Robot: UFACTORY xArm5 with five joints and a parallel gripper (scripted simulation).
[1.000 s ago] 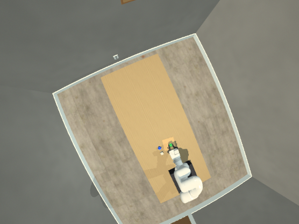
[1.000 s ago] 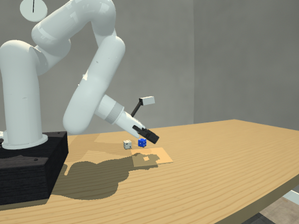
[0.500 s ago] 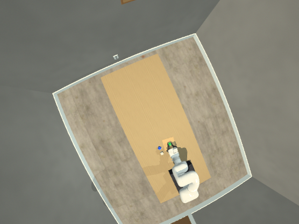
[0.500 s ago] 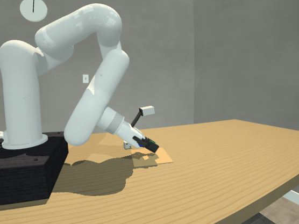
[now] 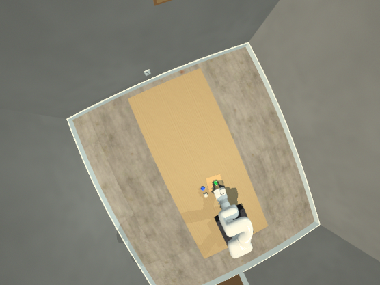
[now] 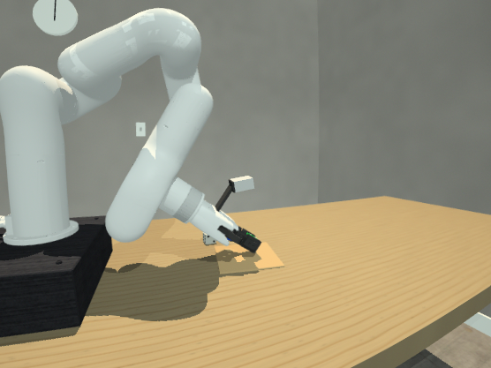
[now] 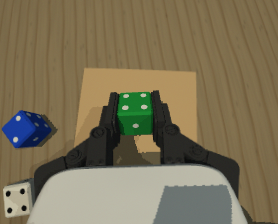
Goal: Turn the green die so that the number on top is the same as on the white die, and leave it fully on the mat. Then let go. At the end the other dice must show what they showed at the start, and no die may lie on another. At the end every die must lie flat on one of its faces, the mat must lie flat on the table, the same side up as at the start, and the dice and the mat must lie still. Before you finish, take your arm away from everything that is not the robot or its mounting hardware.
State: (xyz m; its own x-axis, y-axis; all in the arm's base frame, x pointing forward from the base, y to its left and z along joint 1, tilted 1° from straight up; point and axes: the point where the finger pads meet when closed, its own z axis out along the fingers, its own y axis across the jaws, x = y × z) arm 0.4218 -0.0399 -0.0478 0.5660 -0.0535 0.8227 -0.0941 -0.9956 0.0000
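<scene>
My hand is right at the green die. Round my hand: blue die 12 cm to the left, 3 cm below, 1 cm ahead; then tan mat 4 cm below; then white die 13 cm to the left, 6 cm behind, 3 cm below.
</scene>
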